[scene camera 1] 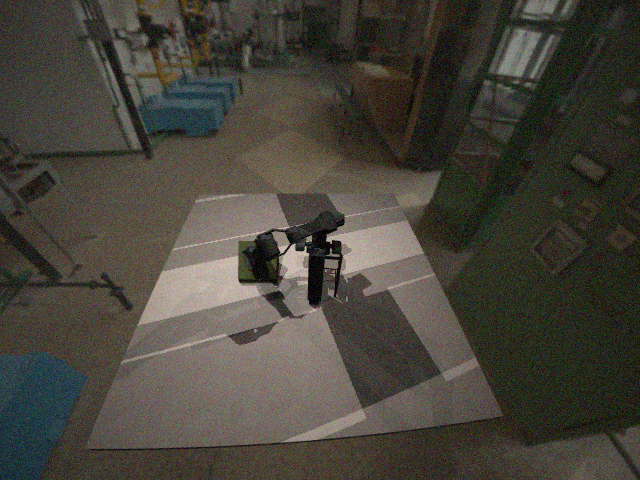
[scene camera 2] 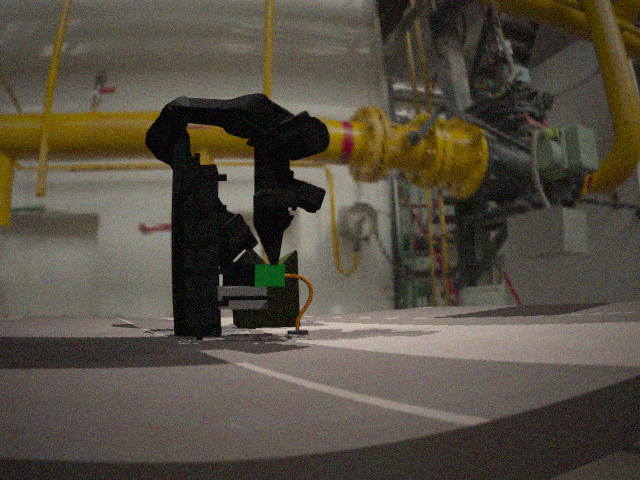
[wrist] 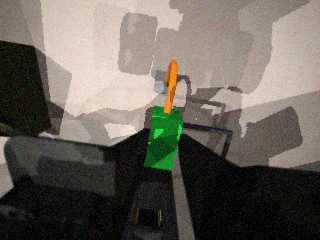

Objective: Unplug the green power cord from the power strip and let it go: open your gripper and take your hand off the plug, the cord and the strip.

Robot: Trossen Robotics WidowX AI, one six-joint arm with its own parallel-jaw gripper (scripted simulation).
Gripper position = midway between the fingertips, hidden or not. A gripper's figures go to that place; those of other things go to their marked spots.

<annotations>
My gripper [scene camera 2: 274,265]: 0.75 m from the lens. A green plug [scene camera 2: 238,275]: 0.74 m from the lens.
</annotations>
